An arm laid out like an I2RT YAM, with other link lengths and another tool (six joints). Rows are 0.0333 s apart.
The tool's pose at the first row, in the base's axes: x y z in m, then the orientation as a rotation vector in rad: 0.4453 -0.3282 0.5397 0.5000 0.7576 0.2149
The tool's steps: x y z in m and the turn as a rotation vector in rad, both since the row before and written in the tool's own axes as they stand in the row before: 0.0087 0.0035 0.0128 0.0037 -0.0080 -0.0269; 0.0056 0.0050 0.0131 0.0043 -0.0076 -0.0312; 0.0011 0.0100 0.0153 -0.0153 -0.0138 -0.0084; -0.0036 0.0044 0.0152 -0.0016 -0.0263 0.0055; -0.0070 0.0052 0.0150 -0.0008 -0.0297 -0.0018; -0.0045 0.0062 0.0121 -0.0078 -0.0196 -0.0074; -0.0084 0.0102 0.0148 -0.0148 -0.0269 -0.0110; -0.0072 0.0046 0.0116 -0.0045 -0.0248 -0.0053
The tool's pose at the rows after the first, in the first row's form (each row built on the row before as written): 0.4605 -0.3266 0.5441 0.4936 0.7566 0.1864; 0.4737 -0.3251 0.5513 0.4861 0.7570 0.1538; 0.4854 -0.3216 0.5649 0.4690 0.7438 0.1482; 0.4933 -0.3242 0.5789 0.4707 0.7166 0.1475; 0.4981 -0.3271 0.5953 0.4706 0.6878 0.1388; 0.5026 -0.3273 0.6089 0.4614 0.6695 0.1297; 0.5056 -0.3259 0.6285 0.4445 0.6442 0.1178; 0.5070 -0.3277 0.6427 0.4393 0.6206 0.1085
